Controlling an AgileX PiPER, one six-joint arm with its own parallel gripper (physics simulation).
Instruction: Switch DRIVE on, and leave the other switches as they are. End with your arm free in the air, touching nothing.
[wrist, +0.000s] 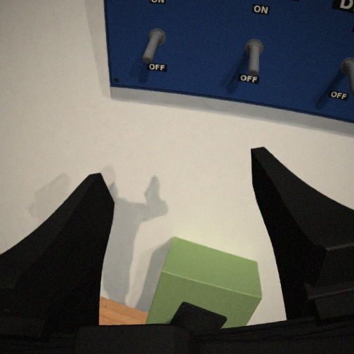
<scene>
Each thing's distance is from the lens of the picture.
my gripper (176, 177): 0.13 m
blue panel (198, 55): 0.37 m
</scene>
